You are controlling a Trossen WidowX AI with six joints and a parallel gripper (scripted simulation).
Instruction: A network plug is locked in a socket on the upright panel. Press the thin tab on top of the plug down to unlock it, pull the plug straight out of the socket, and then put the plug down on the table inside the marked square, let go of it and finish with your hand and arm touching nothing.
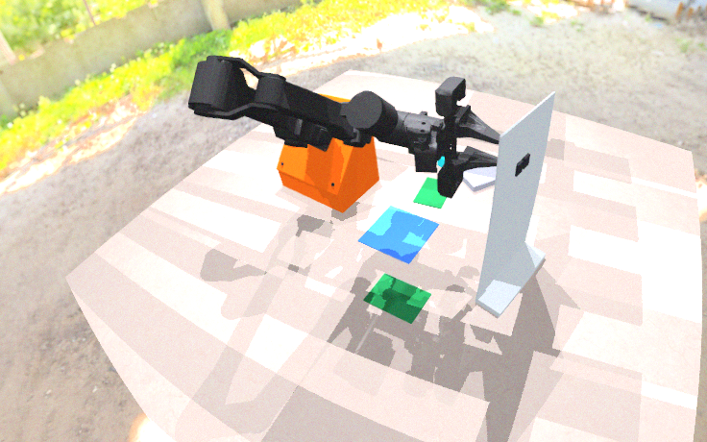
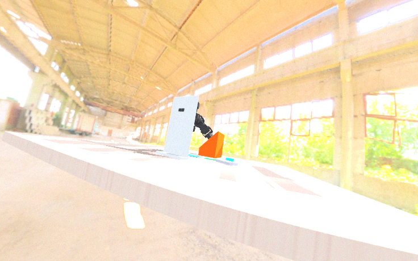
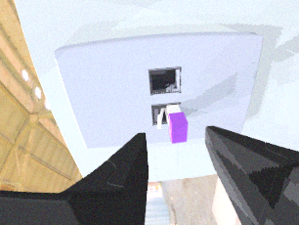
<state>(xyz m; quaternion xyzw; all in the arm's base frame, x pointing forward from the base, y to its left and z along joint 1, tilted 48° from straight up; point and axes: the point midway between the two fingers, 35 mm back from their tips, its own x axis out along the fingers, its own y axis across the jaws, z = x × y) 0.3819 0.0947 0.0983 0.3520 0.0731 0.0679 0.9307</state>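
The blue square lies 190 mm behind my gripper tip, 40 mm to the right of it and 240 mm below it. The rest, counted from my gripper tip: pale flat plate: 140 mm behind, 220 mm to the left, 240 mm below; then cyan cube: 230 mm behind, 220 mm to the left, 230 mm below; then grey upright panel: 40 mm ahead, 10 mm to the right, 100 mm below.
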